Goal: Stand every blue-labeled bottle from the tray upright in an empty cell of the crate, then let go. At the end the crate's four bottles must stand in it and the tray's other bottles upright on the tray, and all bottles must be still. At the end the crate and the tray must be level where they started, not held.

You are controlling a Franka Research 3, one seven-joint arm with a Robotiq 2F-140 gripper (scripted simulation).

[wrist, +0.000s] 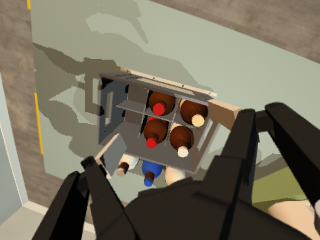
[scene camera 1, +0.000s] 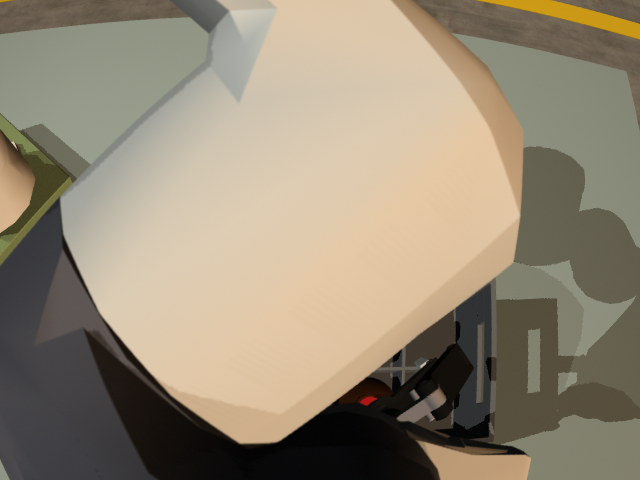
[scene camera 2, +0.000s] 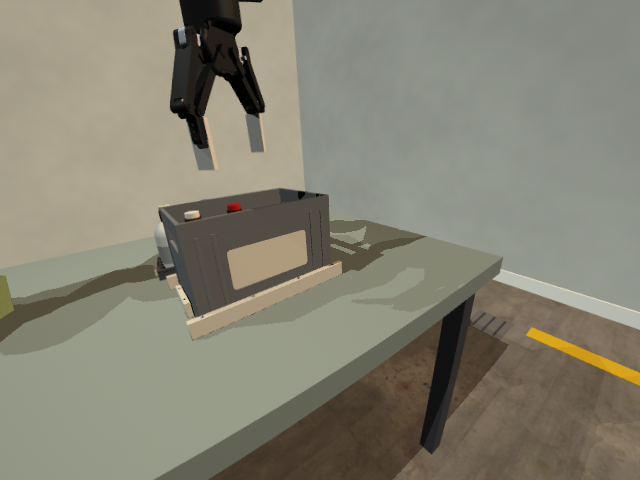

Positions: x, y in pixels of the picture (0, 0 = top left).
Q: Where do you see a pale rail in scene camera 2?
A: At 198, 327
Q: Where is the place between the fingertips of my gripper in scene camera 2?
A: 237, 159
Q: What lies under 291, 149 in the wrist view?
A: My gripper.
